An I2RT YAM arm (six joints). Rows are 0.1 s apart.
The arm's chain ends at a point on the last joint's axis. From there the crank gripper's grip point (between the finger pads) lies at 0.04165 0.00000 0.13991 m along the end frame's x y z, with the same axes.
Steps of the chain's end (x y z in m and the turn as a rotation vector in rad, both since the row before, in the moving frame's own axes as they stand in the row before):
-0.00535 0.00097 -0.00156 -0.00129 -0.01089 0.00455
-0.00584 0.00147 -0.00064 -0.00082 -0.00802 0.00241
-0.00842 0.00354 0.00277 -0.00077 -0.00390 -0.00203
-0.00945 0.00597 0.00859 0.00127 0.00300 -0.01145
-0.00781 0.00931 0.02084 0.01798 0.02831 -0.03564
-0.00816 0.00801 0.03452 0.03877 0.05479 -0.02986
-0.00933 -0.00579 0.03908 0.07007 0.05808 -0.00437
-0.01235 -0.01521 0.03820 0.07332 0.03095 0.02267
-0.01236 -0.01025 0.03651 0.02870 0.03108 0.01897
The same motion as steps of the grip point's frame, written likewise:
-0.00688 0.00134 -0.00111 -0.00129 -0.01089 0.00455
-0.00696 0.00168 -0.00031 -0.00082 -0.00802 0.00241
-0.00897 0.00356 0.00293 -0.00077 -0.00390 -0.00203
-0.00903 0.00531 0.00846 0.00127 0.00300 -0.01145
-0.00394 0.00525 0.01957 0.01798 0.02831 -0.03564
-0.00066 0.00128 0.03190 0.03877 0.05479 -0.02986
-0.00131 -0.01569 0.03608 0.07007 0.05808 -0.00437
-0.00794 -0.02442 0.03650 0.07332 0.03095 0.02267
-0.00800 -0.01341 0.03510 0.02870 0.03108 0.01897

